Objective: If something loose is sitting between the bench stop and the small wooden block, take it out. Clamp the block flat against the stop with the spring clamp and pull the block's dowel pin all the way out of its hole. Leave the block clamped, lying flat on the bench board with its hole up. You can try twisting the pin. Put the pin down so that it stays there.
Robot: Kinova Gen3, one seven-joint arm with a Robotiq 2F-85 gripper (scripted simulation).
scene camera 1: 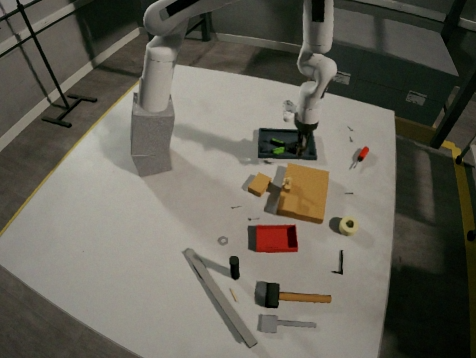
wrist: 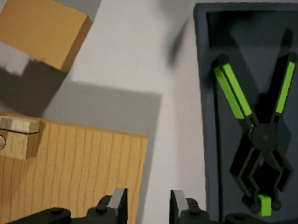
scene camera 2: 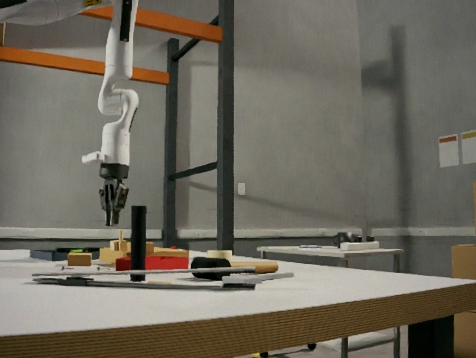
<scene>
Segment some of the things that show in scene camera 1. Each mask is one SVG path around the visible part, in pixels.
A wooden bench board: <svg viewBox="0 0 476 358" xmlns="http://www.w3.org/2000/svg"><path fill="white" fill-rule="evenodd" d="M288 163L276 215L321 225L324 220L329 171ZM286 194L299 196L295 215L282 214ZM290 177L292 178L290 192L286 193L284 192L286 179Z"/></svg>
A mallet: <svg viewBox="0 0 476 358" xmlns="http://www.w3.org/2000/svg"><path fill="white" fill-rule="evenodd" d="M266 284L266 308L278 308L279 300L331 303L331 295L279 292L280 285L278 283Z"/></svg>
A red tray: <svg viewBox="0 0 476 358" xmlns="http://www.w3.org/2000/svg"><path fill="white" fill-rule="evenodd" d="M256 226L257 253L297 252L296 225Z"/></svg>
</scene>
